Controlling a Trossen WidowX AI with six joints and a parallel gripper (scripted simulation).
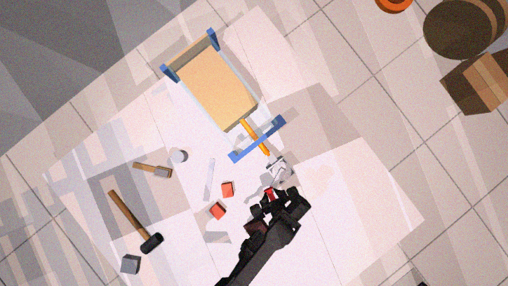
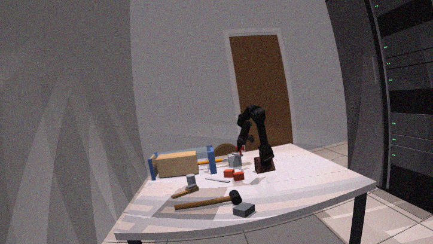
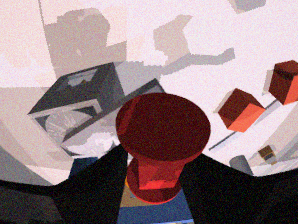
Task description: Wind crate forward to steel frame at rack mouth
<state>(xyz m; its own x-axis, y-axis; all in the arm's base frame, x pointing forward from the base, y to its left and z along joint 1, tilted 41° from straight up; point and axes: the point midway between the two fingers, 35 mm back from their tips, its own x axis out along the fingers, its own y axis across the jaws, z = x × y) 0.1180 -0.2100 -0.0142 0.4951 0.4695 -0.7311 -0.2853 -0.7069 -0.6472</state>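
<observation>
My gripper tip is 1 cm past the red knob and 1 cm to the right of it. The rest, counted from my gripper tip: grey winch (10 cm to the right, 10 cm below); blue steel frame (18 cm ahead, 10 cm to the right, 3 cm below); grey crank bar (3 cm to the right, 3 cm below).
</observation>
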